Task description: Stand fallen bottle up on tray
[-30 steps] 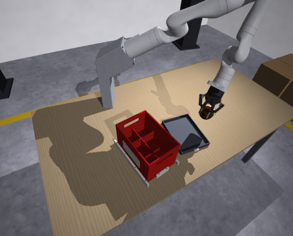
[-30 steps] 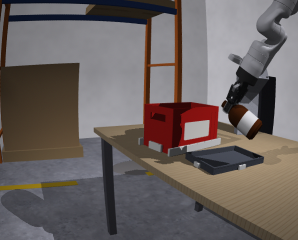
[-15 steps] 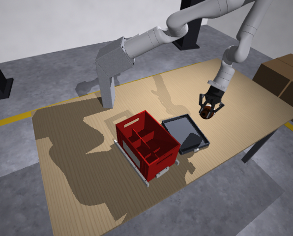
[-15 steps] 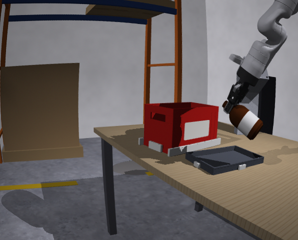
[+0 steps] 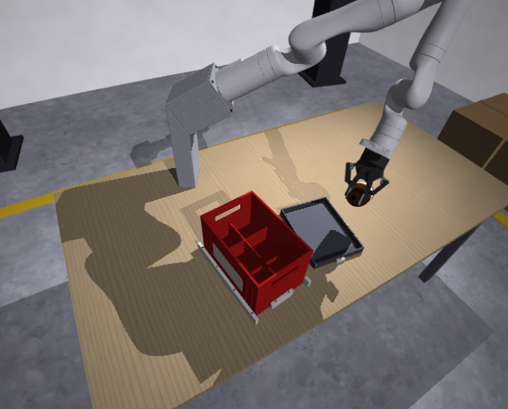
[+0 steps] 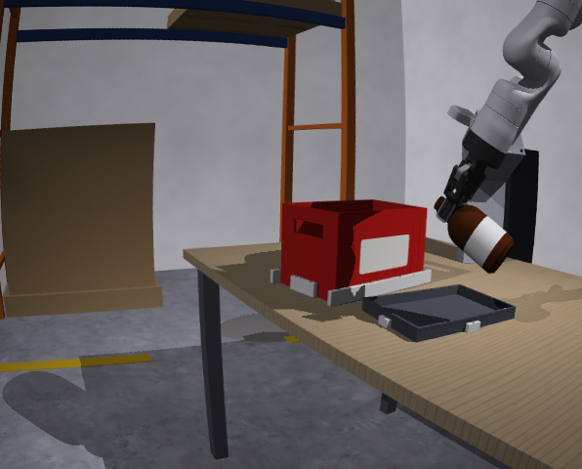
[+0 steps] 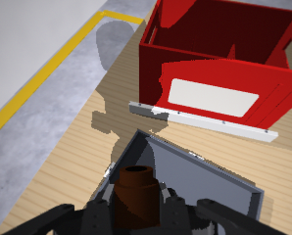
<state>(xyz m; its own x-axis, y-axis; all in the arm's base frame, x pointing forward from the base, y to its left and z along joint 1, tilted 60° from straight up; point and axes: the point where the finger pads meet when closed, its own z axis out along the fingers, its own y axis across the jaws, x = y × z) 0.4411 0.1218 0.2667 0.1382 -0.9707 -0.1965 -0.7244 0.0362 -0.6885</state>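
The brown bottle lies 20 mm behind my hand, 40 mm to the left of it and 30 mm below it. From my hand the other things lie so: dark grey tray 40 mm behind, 50 mm to the right, 190 mm below; red crate 10 mm ahead, 330 mm to the right, 120 mm below.
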